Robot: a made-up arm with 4 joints. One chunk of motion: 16 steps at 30 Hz.
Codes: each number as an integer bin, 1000 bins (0 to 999) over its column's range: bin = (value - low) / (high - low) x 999, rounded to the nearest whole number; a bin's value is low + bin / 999 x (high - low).
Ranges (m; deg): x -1.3..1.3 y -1.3..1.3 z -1.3..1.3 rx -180..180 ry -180..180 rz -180..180
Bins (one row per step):
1: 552 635 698 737 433 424
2: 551 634 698 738 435 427
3: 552 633 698 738 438 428
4: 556 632 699 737 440 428
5: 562 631 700 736 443 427
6: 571 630 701 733 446 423
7: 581 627 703 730 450 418
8: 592 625 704 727 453 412
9: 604 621 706 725 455 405
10: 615 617 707 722 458 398
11: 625 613 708 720 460 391
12: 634 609 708 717 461 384
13: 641 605 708 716 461 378
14: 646 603 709 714 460 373
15: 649 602 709 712 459 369
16: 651 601 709 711 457 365
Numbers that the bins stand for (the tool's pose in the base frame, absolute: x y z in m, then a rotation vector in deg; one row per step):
1: 0.1366 0.3527 0.5166 85.59 -23.96 -27.21
2: 0.1340 0.3501 0.5166 85.95 -23.24 -26.13
3: 0.1366 0.3474 0.5166 85.95 -22.16 -25.77
4: 0.1470 0.3448 0.5192 85.59 -21.44 -25.77
5: 0.1627 0.3422 0.5218 85.23 -20.36 -26.13
6: 0.1861 0.3396 0.5244 84.14 -19.28 -27.57
7: 0.2121 0.3318 0.5296 83.06 -17.84 -29.37
8: 0.2407 0.3266 0.5322 81.98 -16.76 -31.53
9: 0.2720 0.3162 0.5374 81.26 -16.04 -34.05
10: 0.3006 0.3058 0.5400 80.18 -14.95 -36.58
11: 0.3266 0.2954 0.5426 79.46 -14.23 -39.10
12: 0.3501 0.2850 0.5426 78.38 -13.87 -41.62
13: 0.3683 0.2746 0.5426 78.02 -13.87 -43.78
14: 0.3813 0.2694 0.5452 77.30 -14.23 -45.59
15: 0.3891 0.2668 0.5452 76.58 -14.59 -47.03
16: 0.3943 0.2642 0.5452 76.22 -15.32 -48.47

